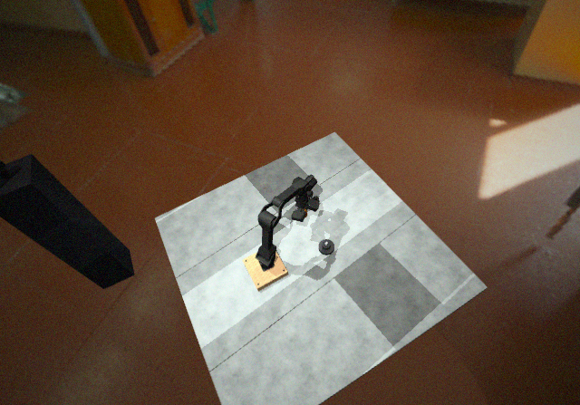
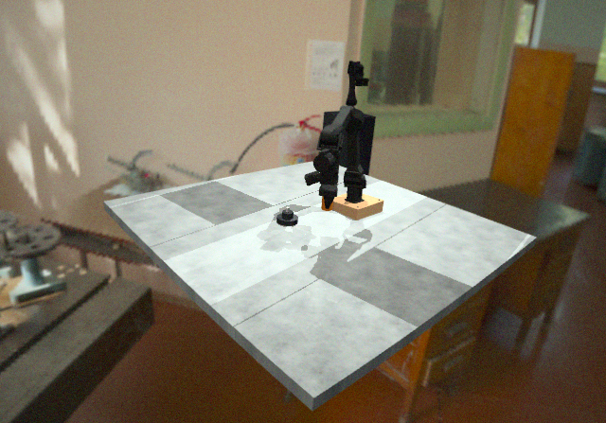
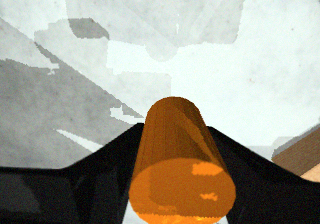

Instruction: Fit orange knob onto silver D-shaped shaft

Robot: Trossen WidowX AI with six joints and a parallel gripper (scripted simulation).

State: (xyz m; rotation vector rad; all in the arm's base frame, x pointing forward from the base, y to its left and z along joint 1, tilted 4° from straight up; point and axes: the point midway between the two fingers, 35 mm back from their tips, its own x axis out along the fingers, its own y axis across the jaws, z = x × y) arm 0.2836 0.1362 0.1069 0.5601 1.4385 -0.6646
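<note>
My gripper tip is 18 cm to the left of the dark round pedestal, 9 cm above it and 3 cm short of it. Round my gripper tip: orange knob 3 cm above.
</note>
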